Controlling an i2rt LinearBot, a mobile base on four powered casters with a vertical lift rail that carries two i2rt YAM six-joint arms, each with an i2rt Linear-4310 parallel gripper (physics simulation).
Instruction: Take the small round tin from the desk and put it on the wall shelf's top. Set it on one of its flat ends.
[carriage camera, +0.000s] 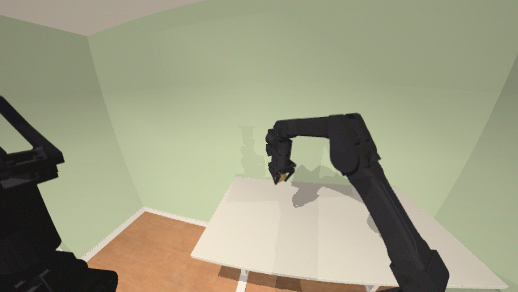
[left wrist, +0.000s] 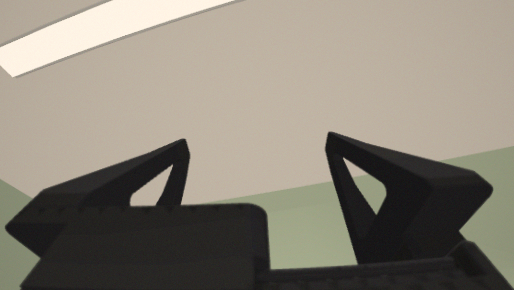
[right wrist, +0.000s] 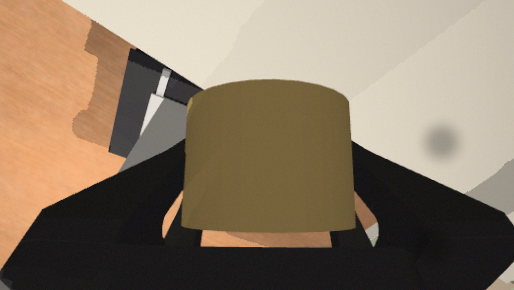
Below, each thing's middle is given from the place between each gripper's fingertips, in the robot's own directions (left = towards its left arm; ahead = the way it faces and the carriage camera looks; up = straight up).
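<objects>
Here is the small round tin (right wrist: 266, 155), which I see 10 mm ahead of my right hand and 30 mm above it.
As for my left gripper, I see it 41 cm short of the small round tin and 41 cm to the left of it, and it is 36 cm above the tin.
</objects>
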